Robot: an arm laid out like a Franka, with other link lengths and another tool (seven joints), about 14 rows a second.
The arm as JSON. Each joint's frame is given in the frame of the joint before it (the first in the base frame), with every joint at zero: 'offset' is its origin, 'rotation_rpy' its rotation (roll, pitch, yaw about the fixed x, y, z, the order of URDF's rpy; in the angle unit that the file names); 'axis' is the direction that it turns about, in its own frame. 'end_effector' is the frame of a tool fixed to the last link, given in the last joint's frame.
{
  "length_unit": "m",
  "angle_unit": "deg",
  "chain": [
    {
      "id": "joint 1",
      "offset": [
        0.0,
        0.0,
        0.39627
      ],
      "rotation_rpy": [
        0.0,
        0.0,
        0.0
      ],
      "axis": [
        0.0,
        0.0,
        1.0
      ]
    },
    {
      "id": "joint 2",
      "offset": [
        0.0,
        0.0,
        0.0
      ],
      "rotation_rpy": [
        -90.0,
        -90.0,
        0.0
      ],
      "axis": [
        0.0,
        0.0,
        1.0
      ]
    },
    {
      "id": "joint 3",
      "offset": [
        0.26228,
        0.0,
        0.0
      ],
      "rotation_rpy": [
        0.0,
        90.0,
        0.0
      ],
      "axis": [
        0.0,
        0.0,
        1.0
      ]
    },
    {
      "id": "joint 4",
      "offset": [
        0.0,
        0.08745,
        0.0
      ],
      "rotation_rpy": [
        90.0,
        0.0,
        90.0
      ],
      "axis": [
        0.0,
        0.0,
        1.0
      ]
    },
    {
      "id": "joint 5",
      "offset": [
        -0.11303,
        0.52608,
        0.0
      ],
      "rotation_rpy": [
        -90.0,
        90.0,
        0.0
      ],
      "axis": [
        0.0,
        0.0,
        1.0
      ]
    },
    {
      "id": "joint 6",
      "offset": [
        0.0,
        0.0,
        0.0
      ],
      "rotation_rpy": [
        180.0,
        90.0,
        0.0
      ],
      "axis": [
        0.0,
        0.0,
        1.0
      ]
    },
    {
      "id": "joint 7",
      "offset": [
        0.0,
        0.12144,
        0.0
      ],
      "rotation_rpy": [
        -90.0,
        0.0,
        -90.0
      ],
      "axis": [
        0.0,
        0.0,
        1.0
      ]
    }
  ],
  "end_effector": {
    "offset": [
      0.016,
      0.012,
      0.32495
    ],
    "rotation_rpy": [
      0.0,
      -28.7,
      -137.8
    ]
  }
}
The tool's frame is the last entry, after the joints.
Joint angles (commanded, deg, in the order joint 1, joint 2, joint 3, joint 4, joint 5, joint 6, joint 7), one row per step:
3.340, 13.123, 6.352, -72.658, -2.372, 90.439, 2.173
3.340, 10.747, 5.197, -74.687, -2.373, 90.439, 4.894
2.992, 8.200, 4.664, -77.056, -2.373, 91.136, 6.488
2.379, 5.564, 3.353, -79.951, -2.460, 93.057, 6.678
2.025, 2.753, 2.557, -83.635, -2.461, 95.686, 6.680
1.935, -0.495, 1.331, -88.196, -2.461, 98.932, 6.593
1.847, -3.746, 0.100, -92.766, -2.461, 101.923, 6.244
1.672, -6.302, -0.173, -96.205, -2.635, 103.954, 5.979
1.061, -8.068, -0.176, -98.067, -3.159, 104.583, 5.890
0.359, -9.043, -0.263, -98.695, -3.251, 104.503, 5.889
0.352, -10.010, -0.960, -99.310, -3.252, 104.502, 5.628
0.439, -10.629, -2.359, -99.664, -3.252, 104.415, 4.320
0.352, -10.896, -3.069, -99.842, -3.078, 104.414, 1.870
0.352, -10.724, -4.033, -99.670, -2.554, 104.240, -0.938
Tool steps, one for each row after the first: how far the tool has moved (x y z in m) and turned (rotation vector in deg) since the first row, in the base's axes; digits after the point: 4 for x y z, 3 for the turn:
-0.0060, -0.0149, 0.0093, -0.180, -0.401, -3.798
-0.0107, -0.0262, 0.0185, -0.184, -1.312, -6.207
-0.0095, -0.0517, 0.0256, -0.333, -3.007, -8.228
-0.0090, -0.0666, 0.0275, -0.286, -4.765, -9.266
-0.0092, -0.0838, 0.0263, -0.201, -6.691, -10.361
-0.0120, -0.1015, 0.0237, -0.097, -8.343, -11.215
-0.0162, -0.1083, 0.0221, -0.169, -9.497, -11.306
-0.0215, -0.1192, 0.0246, -0.683, -10.087, -11.759
-0.0254, -0.1302, 0.0294, -0.798, -10.359, -12.544
-0.0291, -0.1396, 0.0345, -0.747, -10.686, -12.993
-0.0325, -0.1573, 0.0377, -0.816, -10.798, -13.019
-0.0345, -0.1675, 0.0388, -1.000, -10.799, -11.413
-0.0358, -0.1784, 0.0379, -0.896, -10.523, -9.651

